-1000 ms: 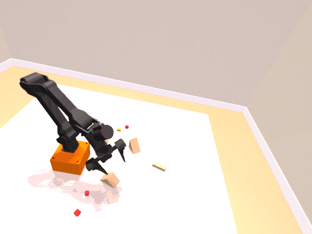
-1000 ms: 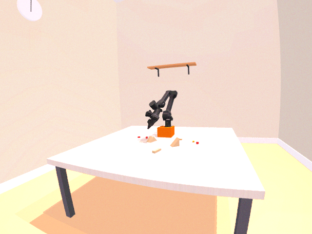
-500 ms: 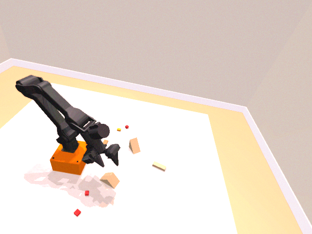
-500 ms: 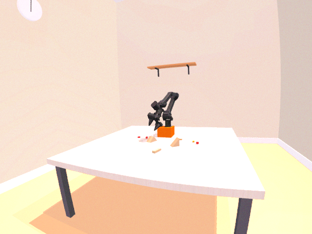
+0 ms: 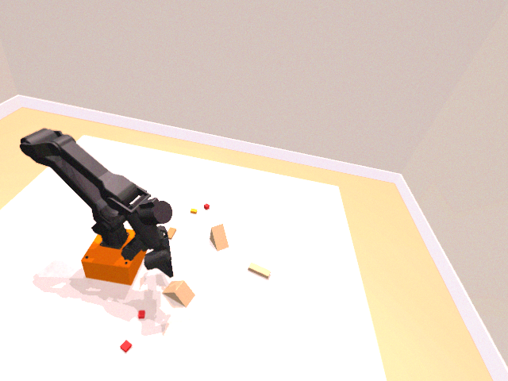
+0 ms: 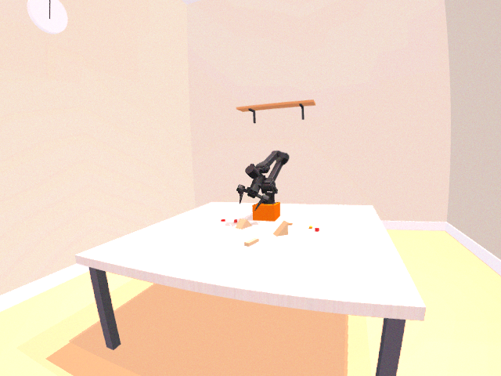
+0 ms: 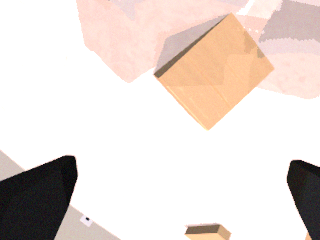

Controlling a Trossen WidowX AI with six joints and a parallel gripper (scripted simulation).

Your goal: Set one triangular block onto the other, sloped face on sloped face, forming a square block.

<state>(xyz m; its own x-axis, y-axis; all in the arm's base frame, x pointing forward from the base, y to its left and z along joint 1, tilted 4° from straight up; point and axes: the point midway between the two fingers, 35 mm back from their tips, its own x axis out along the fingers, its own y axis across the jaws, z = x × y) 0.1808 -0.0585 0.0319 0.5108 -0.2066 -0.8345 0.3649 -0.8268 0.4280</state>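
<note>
Right now my gripper tip is 3 cm short of the tan triangular block, 1 cm to the left of it and 8 cm above it. From my gripper tip the other things lie so: yellow bit 3 cm behind, 34 cm to the left, 10 cm below; tan plank 27 cm ahead, 13 cm to the left, 10 cm below.
</note>
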